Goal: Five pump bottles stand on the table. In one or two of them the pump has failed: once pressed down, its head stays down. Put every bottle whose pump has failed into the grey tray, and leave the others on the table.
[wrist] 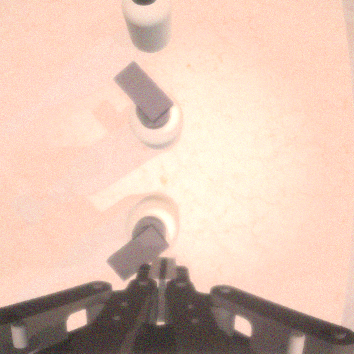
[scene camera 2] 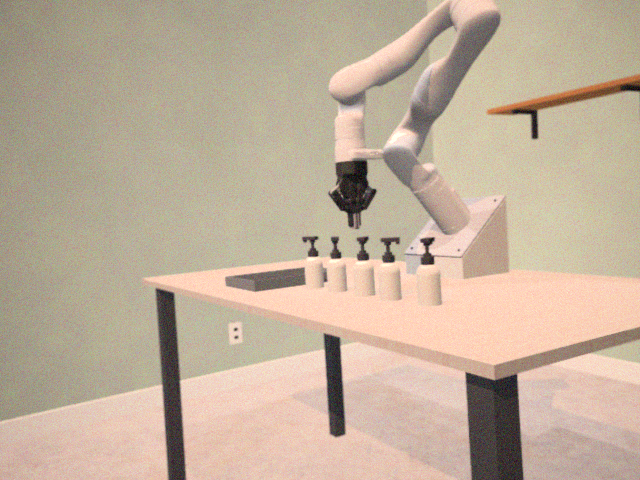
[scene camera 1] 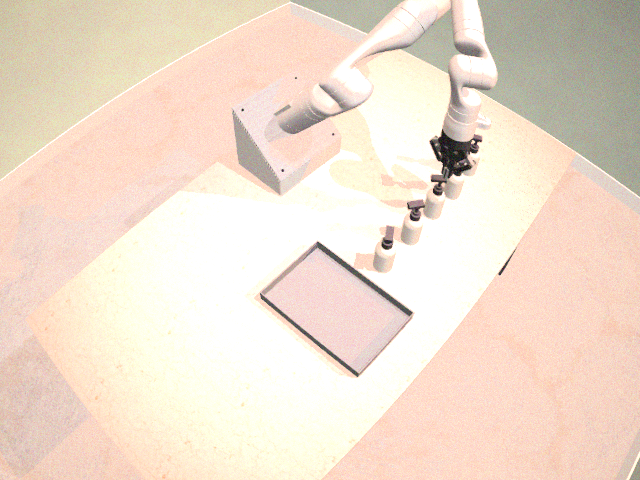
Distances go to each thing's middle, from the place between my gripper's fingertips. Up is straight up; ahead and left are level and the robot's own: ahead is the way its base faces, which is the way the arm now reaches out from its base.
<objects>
Now: hand 11 cm past the grey tray (scene camera 1: 351, 318), 37 cm to the left of it and 15 cm above it.
</objects>
